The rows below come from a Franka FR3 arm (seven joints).
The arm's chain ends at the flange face. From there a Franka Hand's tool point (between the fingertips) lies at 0.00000 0.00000 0.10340 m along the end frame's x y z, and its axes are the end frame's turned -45 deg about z.
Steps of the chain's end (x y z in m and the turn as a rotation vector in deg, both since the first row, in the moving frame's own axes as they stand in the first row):
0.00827 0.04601 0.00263 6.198 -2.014 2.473
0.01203 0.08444 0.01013 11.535 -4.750 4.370
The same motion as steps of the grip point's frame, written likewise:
-0.02113 0.02804 0.00196 5.807 2.959 2.473
-0.04183 0.04795 0.00769 11.515 4.798 4.370

